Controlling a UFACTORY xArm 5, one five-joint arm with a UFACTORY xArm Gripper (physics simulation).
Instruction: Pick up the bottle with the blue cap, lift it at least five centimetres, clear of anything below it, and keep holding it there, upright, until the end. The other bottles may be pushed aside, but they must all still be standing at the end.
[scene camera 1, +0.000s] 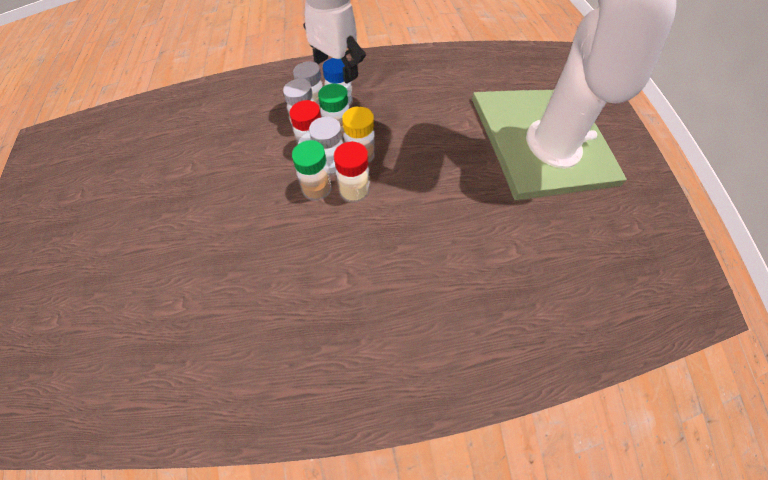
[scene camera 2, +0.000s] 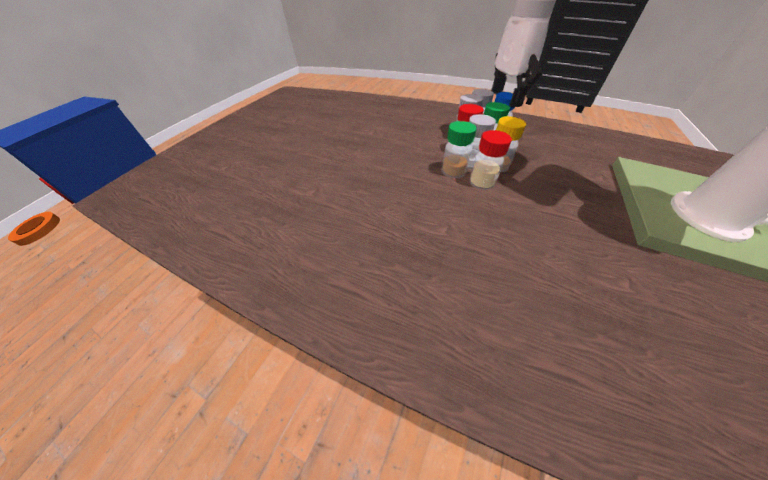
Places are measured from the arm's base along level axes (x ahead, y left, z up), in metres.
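Pixels of known places: gripper, fingertip midpoint: (scene camera 1: 335, 70) (scene camera 2: 505, 99); arm's base, origin of the base link: (scene camera 1: 554, 144) (scene camera 2: 707, 216).
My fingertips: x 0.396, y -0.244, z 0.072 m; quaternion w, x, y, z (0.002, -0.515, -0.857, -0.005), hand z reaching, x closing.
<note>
Ahead of a thing's pixels: the offset from my fingertips to its middle.
The bottle with the blue cap {dx -0.003, dy -0.007, dz -0.045 m} (scene camera 1: 334, 71) (scene camera 2: 503, 100) stands upright at the back right of the group of bottles. My gripper (scene camera 1: 335, 67) (scene camera 2: 508, 96) is open and empty, pointing down around the blue cap. One black finger is in front of the cap's right side and the other is behind it on the left, partly hidden. How deep the fingertips reach beside the cap is hard to tell. A bottle with a dark green cap {dx +0.021, dy +0.074, dz -0.045 m} (scene camera 1: 333, 97) (scene camera 2: 496, 112) stands just in front, and a grey-capped bottle {dx +0.057, dy -0.015, dz -0.045 m} (scene camera 1: 306, 74) (scene camera 2: 481, 96) stands to the left.
Other upright bottles stand close in front: yellow-capped {dx -0.007, dy +0.152, dz -0.045 m} (scene camera 1: 358, 122) (scene camera 2: 511, 129), red-capped {dx +0.025, dy +0.229, dz -0.045 m} (scene camera 1: 351, 159) (scene camera 2: 495, 144), green-capped {dx +0.091, dy +0.204, dz -0.045 m} (scene camera 1: 309, 157) (scene camera 2: 461, 133), another red-capped {dx +0.080, dy +0.103, dz -0.045 m} (scene camera 1: 305, 115) (scene camera 2: 470, 113), and two grey-capped. The arm's green base board (scene camera 1: 509, 113) (scene camera 2: 640, 186) lies to the right.
</note>
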